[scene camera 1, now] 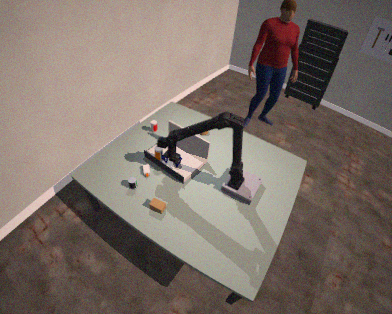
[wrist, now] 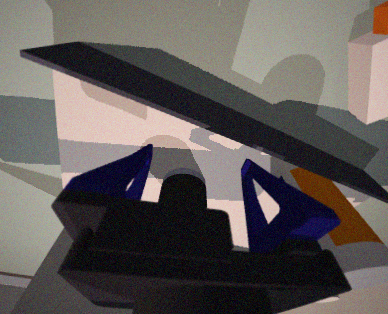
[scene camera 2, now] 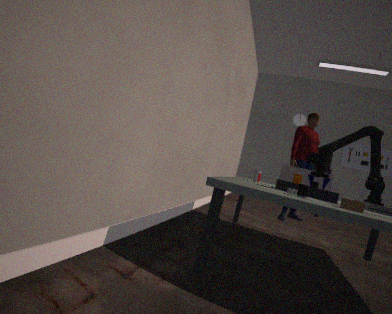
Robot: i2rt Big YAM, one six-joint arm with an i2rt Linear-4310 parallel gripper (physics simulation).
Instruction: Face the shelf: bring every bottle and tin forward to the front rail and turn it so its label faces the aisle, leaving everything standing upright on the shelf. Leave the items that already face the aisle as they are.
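Places are measured from the arm's base along level axes (x back, y left, z down), in centimetres.
Pixels of known places: gripper, fingertip midpoint: (scene camera 1: 171, 165) (wrist: 199, 157); arm's base at its link origin: (scene camera 1: 235, 182) (scene camera 2: 373, 203).
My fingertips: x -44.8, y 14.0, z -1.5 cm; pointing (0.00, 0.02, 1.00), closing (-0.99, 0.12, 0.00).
For each thing: its middle in the pictures, then the offset to it from my fingertips. "pt": a spot on its surface instead. Level surfaces: height alone.
- pale tray with a dark front rail, surface spot: (wrist: 200, 107) pt dz +3.1, dx +0.9, dy +3.2 cm
- bottle with an orange label, body centre: (wrist: 319, 217) (scene camera 2: 297, 179) (scene camera 1: 158, 153) dz -2.4, dx -13.3, dy -1.8 cm
- black-topped tin at the middle of its body: (wrist: 182, 206) dz -0.5, dx -0.4, dy -7.0 cm
- table at its surface level: dz +6.8 cm
- red-and-white can at the middle of its body: (scene camera 2: 257, 176) (scene camera 1: 154, 126) dz +2.0, dx -41.5, dy -29.3 cm
- white box-like item with an orange top, body centre: (wrist: 385, 64) (scene camera 1: 146, 170) dz +5.4, dx -14.4, dy +11.7 cm
- dark tin at the middle of its body: (scene camera 1: 132, 183) dz +3.3, dx -13.5, dy +27.4 cm
- orange-brown block at the middle of its body: (scene camera 2: 352, 205) (scene camera 1: 157, 205) dz +4.3, dx +11.2, dy +30.9 cm
- shelf's back panel at a spot on its surface: (scene camera 1: 195, 144) pt dz -4.5, dx +4.2, dy -24.4 cm
The shelf (scene camera 1: 193, 164) (wrist: 95, 125) is a pale tray with a dark front rail (scene camera 1: 167, 167) (wrist: 200, 107). A bottle with an orange label (scene camera 1: 158, 153) (scene camera 2: 297, 178) (wrist: 336, 207) stands upright near the rail, outside my right finger in the wrist view. A black-topped tin (wrist: 183, 192) stands between my fingers in the wrist view, a little behind the rail; its lower part is hidden by the gripper body. My gripper (scene camera 1: 172, 160) (scene camera 2: 319, 184) (wrist: 199, 157) is open, low over the shelf, with its blue fingers on either side of the tin and gripping nothing. The tin's label cannot be seen.
On the table (scene camera 1: 215, 240) are a red-and-white can (scene camera 1: 154, 126) (scene camera 2: 259, 176), a white box-like item with an orange top (scene camera 1: 146, 171) (wrist: 367, 80), a dark tin (scene camera 1: 132, 183) and an orange-brown block (scene camera 1: 158, 205) (scene camera 2: 352, 205). The shelf's back panel (scene camera 1: 195, 144) stands upright. A person (scene camera 1: 277, 45) stands beyond the table.
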